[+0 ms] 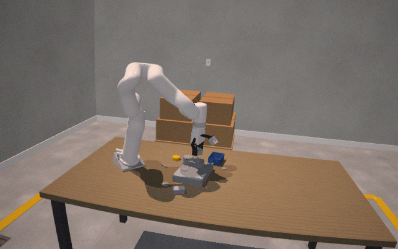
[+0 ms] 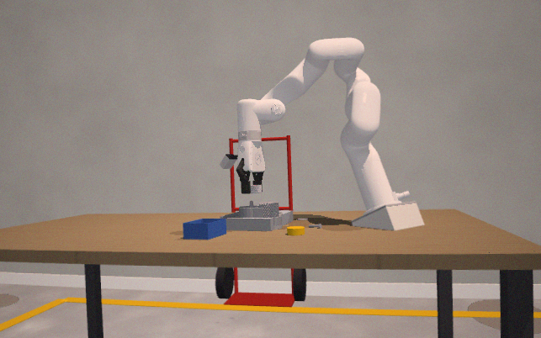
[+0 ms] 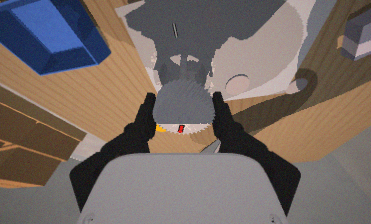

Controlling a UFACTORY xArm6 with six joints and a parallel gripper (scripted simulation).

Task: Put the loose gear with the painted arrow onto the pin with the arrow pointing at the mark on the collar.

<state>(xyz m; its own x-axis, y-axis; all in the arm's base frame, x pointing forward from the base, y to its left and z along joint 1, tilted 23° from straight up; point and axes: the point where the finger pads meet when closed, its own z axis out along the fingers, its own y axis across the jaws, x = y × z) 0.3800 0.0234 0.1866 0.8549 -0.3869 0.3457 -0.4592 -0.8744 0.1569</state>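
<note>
Now: the toothed gear right at my hand. Round my hand: yellow disc 130 mm behind, 160 mm to the left, 120 mm below; then blue bin 130 mm ahead, 150 mm to the left, 120 mm below; then bolt 200 mm behind, 50 mm to the left, 120 mm below.
</note>
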